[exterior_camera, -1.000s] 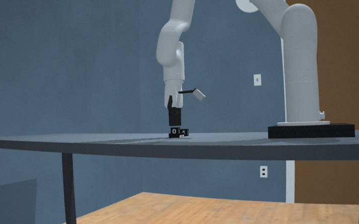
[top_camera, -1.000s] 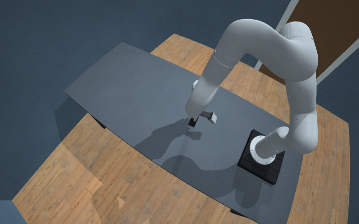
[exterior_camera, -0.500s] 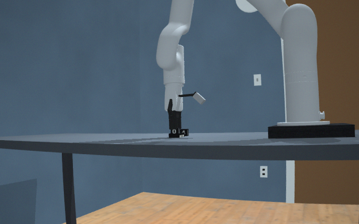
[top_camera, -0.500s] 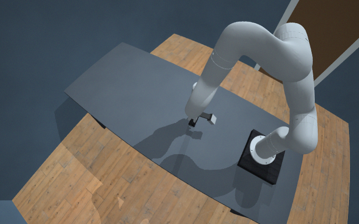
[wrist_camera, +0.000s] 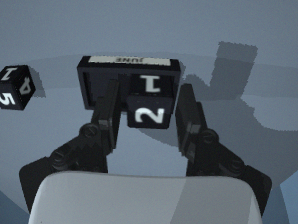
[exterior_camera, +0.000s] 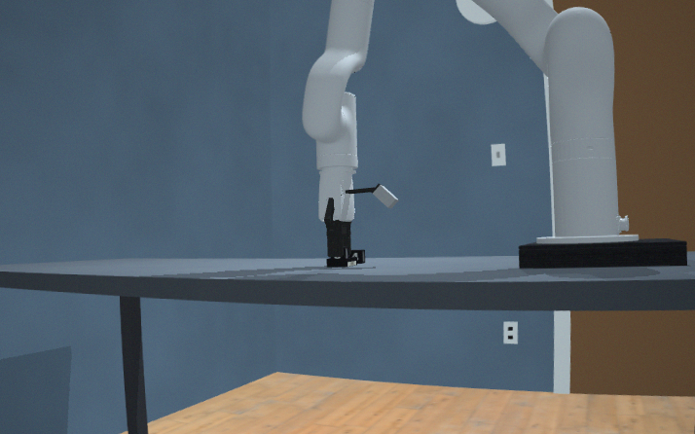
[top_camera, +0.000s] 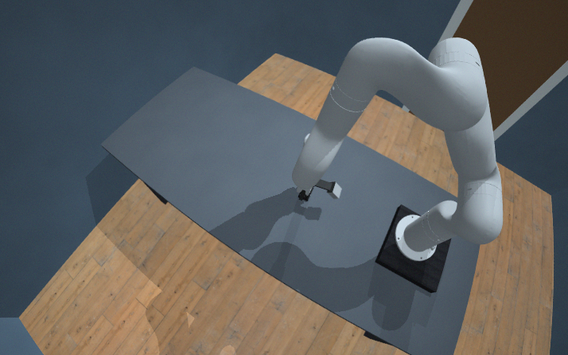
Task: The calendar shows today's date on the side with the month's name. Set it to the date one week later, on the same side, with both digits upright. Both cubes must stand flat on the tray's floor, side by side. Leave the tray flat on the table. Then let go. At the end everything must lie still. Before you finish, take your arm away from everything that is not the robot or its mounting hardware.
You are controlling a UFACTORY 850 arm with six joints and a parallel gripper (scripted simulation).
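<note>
The calendar cube is 20 mm below my hand. Also, from my hand: black tray 30 mm below, 20 mm to the right.
</note>
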